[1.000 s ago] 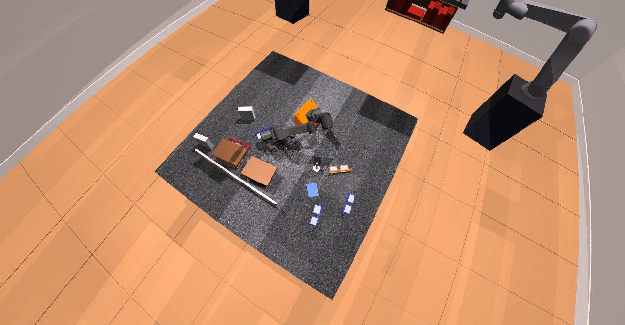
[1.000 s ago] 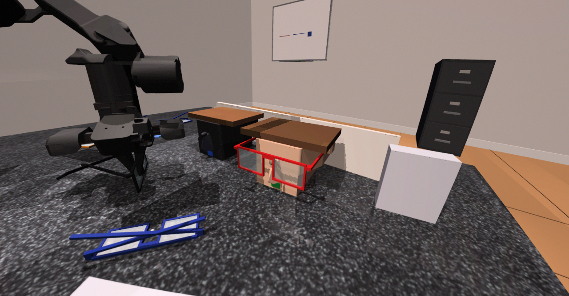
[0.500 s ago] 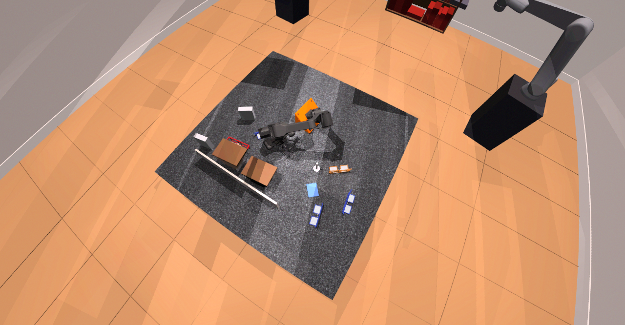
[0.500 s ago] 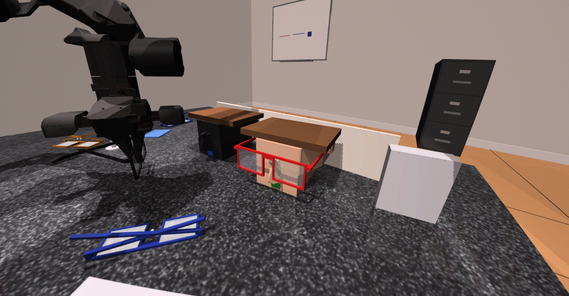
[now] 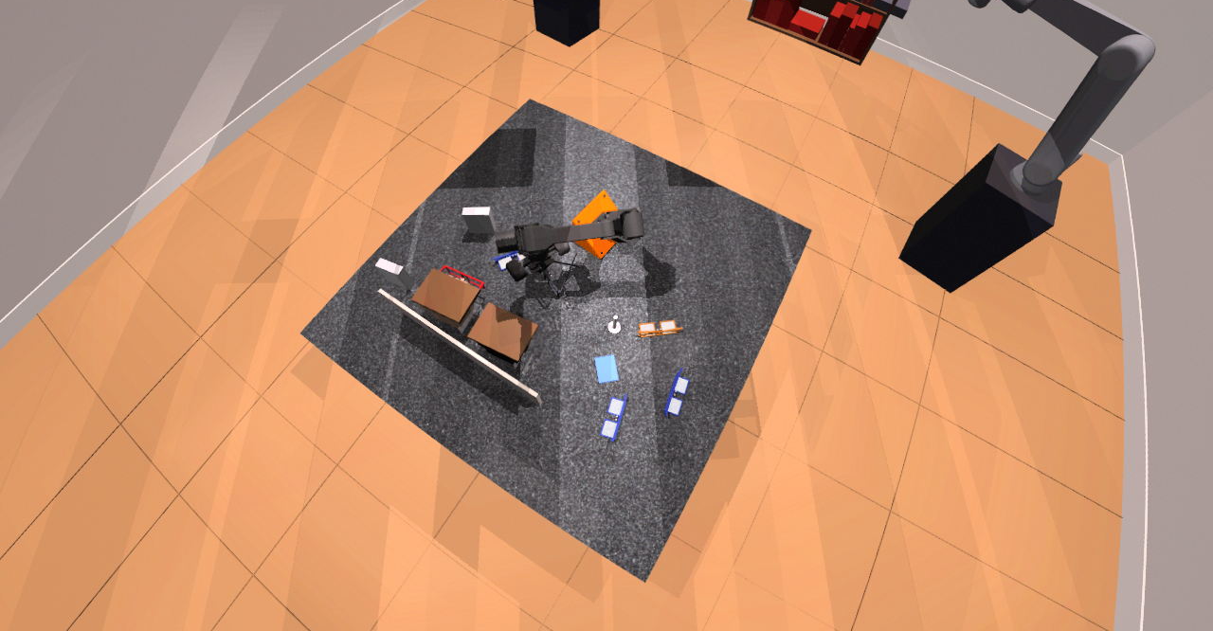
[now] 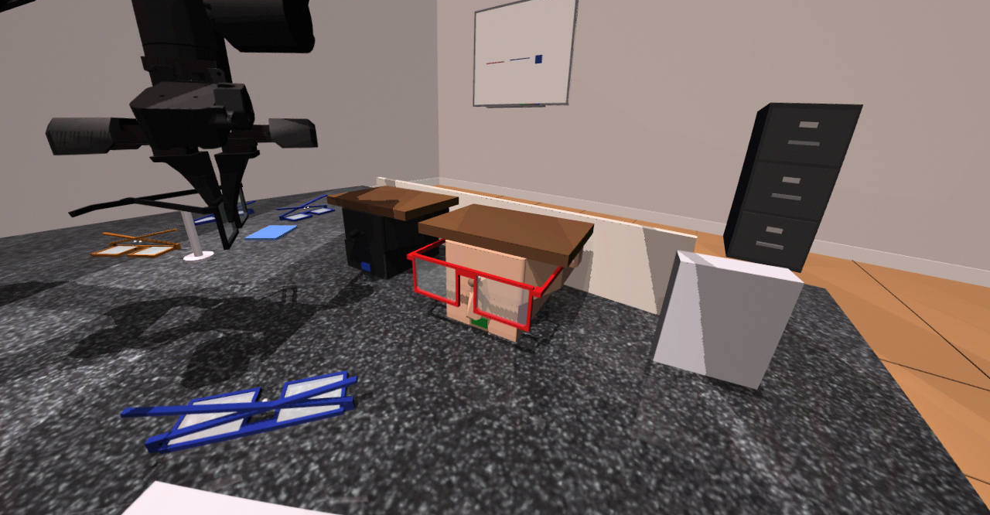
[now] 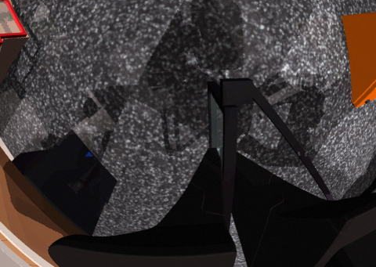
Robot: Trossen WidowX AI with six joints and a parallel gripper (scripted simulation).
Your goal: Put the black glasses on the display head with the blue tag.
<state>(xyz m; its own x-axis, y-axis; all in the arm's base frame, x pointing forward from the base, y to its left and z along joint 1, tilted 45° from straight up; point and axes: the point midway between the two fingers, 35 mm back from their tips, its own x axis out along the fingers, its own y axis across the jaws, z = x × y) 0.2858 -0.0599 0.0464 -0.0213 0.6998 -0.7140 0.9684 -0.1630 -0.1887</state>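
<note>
Now: gripper tip 4 cm past the grey stand, 26 cm to the right of it and 9 cm above it. Round my gripper tip: blue card: 8 cm ahead, 33 cm to the left, 11 cm below; then low wall: 33 cm ahead, 5 cm to the right, 6 cm below; then display head: 22 cm ahead, 18 cm to the right, 6 cm below.
</note>
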